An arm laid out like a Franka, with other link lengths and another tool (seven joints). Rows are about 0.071 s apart.
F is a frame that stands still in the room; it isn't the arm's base.
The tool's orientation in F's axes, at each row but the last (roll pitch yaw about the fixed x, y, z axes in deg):
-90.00, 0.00, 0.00
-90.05, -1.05, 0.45
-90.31, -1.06, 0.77
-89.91, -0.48, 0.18
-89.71, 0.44, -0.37
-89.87, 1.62, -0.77
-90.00, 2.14, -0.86
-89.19, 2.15, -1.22
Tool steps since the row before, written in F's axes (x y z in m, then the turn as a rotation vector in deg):
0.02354, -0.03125, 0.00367, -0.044, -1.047, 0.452
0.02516, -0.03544, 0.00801, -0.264, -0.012, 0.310
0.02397, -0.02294, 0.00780, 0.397, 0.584, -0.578
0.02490, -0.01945, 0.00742, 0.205, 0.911, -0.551
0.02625, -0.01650, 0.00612, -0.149, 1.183, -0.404
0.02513, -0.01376, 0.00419, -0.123, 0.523, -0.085
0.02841, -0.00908, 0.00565, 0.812, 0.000, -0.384
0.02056, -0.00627, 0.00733, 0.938, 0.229, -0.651
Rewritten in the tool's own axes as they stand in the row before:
0.02354, -0.00367, -0.03125, -0.044, -0.452, -1.047
0.02502, -0.00752, -0.03564, -0.258, -0.315, -0.010
0.02380, -0.00724, -0.02330, 0.394, 0.582, 0.582
0.02490, -0.00724, -0.01952, 0.203, 0.554, 0.909
0.02631, -0.00640, -0.01630, -0.154, 0.411, 1.180
0.02518, -0.00493, -0.01341, -0.128, 0.090, 0.521
0.02831, -0.00671, -0.00865, 0.826, 0.353, 0.012
0.02040, -0.00818, -0.00572, 0.957, 0.619, 0.240

